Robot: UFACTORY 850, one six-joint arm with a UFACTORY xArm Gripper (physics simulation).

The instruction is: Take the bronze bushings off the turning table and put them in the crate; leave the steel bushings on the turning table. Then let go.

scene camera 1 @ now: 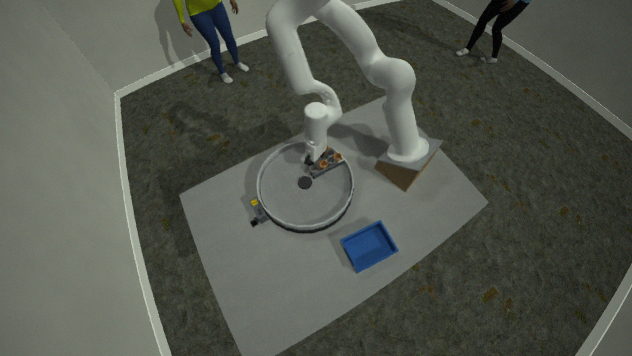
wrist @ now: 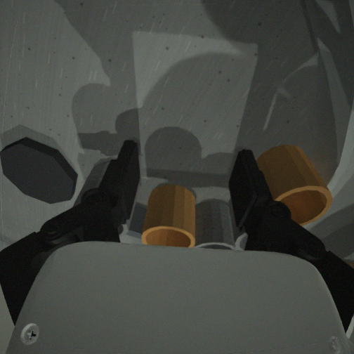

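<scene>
My gripper (scene camera 1: 315, 159) (wrist: 186, 162) is open over the turning table (scene camera 1: 295, 207), low beside the bushings. In the wrist view a bronze bushing (wrist: 170, 212) stands between the lines of the two fingers, apart from both, next to a steel bushing (wrist: 215, 220). Another bronze bushing (wrist: 295, 175) is outside the right finger. A grey shape, partly hidden behind the left finger, looks like another steel bushing (wrist: 95, 182). In the scene view two bronze bushings (scene camera 1: 323, 164) (scene camera 1: 338, 157) show clearly; a third is partly hidden by the gripper. The blue crate (scene camera 1: 370, 245) is empty.
The turning table has a raised rim and a dark central hub (scene camera 1: 304, 182) (wrist: 40, 170). A small device with a yellow part (scene camera 1: 254, 202) stands by its left side. The arm's wedge-shaped base (scene camera 1: 406, 175) is at the right. Two people stand beyond the work surface.
</scene>
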